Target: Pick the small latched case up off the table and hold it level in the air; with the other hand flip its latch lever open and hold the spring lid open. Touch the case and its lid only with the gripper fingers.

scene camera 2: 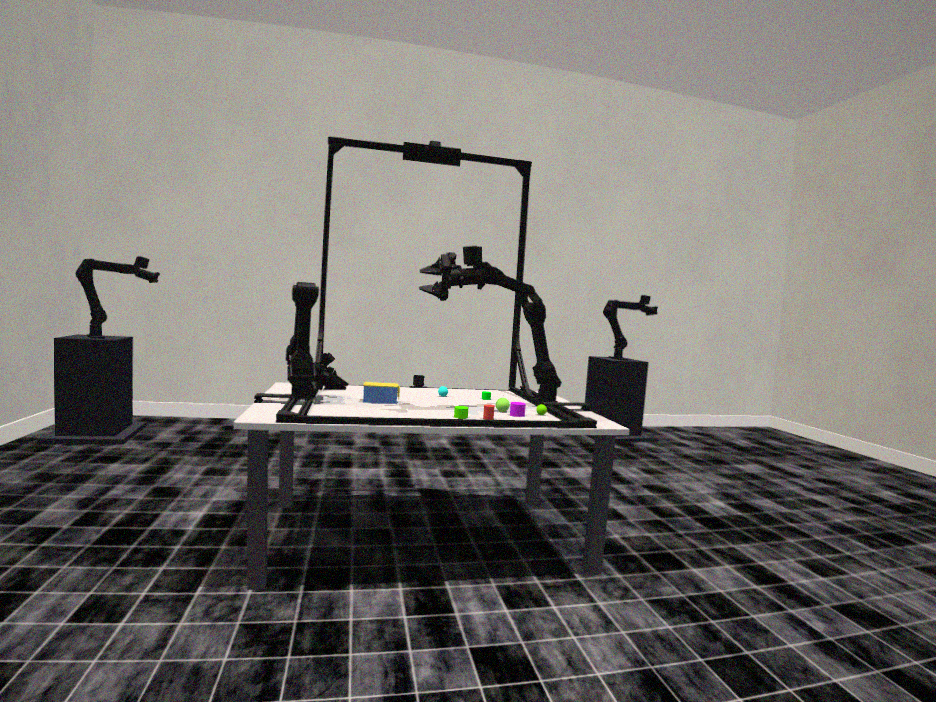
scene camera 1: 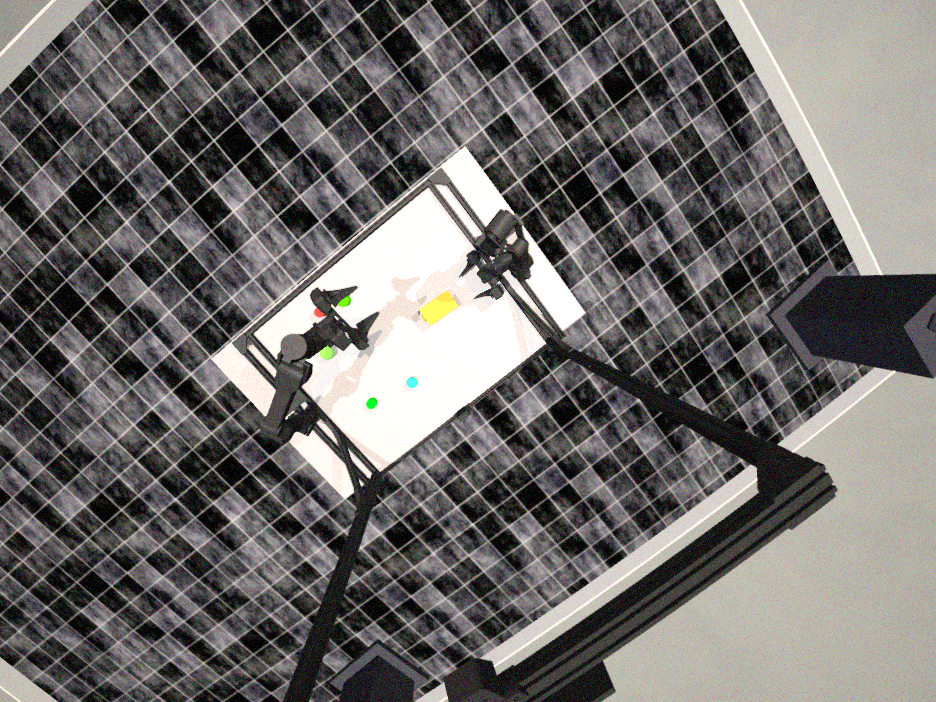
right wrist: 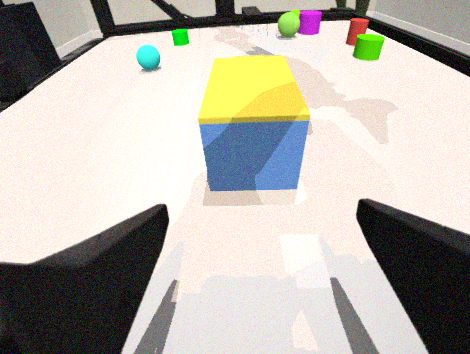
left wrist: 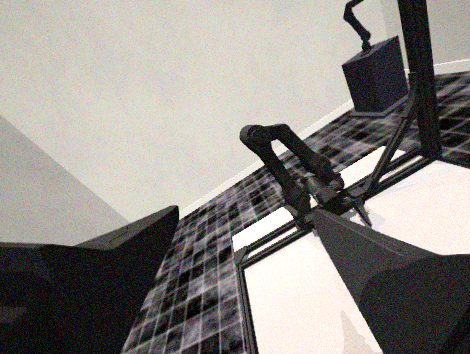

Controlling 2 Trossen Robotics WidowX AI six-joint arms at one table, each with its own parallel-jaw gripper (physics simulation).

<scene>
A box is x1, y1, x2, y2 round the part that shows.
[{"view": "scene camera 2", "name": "my left gripper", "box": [419, 252, 465, 300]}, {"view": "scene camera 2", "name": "my right gripper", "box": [311, 353, 348, 389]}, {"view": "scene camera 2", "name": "case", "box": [363, 382, 399, 403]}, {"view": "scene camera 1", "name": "my left gripper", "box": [309, 285, 379, 351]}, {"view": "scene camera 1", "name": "my right gripper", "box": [459, 250, 506, 299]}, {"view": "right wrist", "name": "my right gripper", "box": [0, 198, 469, 353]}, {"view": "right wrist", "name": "case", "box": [198, 55, 309, 190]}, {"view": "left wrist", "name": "my left gripper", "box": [0, 205, 469, 353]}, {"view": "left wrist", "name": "my right gripper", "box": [302, 179, 371, 229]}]
</scene>
